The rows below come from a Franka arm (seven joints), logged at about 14 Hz.
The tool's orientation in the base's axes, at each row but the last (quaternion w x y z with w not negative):
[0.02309 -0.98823 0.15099 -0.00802]
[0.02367 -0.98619 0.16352 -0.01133]
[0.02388 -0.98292 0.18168 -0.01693]
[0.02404 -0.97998 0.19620 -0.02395]
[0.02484 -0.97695 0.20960 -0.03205]
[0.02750 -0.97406 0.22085 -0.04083]
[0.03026 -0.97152 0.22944 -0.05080]
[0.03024 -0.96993 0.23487 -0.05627]
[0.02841 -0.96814 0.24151 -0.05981]
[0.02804 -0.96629 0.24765 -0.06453]
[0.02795 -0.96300 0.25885 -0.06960]
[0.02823 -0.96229 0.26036 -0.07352]
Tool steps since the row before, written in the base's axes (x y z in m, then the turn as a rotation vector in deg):
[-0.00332 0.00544 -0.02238 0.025 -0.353 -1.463]
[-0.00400 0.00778 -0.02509 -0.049 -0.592 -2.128]
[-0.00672 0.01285 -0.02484 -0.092 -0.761 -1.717]
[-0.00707 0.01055 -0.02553 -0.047 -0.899 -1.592]
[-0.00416 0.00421 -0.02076 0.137 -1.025 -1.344]
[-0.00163 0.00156 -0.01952 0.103 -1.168 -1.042]
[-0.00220 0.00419 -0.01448 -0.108 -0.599 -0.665]
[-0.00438 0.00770 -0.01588 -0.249 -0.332 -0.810]
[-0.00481 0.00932 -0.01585 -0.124 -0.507 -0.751]
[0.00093 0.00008 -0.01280 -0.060 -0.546 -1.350]
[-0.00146 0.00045 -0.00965 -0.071 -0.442 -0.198]
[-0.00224 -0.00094 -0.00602 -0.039 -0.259 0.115]
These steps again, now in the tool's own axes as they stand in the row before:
[-0.00499 -0.00312 0.02251 0.116 0.399 1.447]
[-0.00666 -0.00480 0.02527 0.114 0.683 2.098]
[-0.01148 -0.00827 0.02504 0.144 0.834 1.679]
[-0.01154 -0.00557 0.02547 0.244 0.937 1.552]
[-0.00660 -0.00085 0.02054 0.476 0.961 1.314]
[-0.00346 0.00069 0.01933 0.528 1.083 1.005]
[-0.00507 -0.00158 0.01428 0.116 0.637 0.627]
[-0.00891 -0.00350 0.01546 -0.144 0.476 0.762]
[-0.01022 -0.00466 0.01533 0.053 0.568 0.715]
[-0.00065 0.00059 0.01280 0.062 0.623 1.316]
[-0.00263 0.00120 0.00933 0.138 0.435 0.177]
[-0.00220 0.00248 0.00558 0.112 0.232 -0.124]

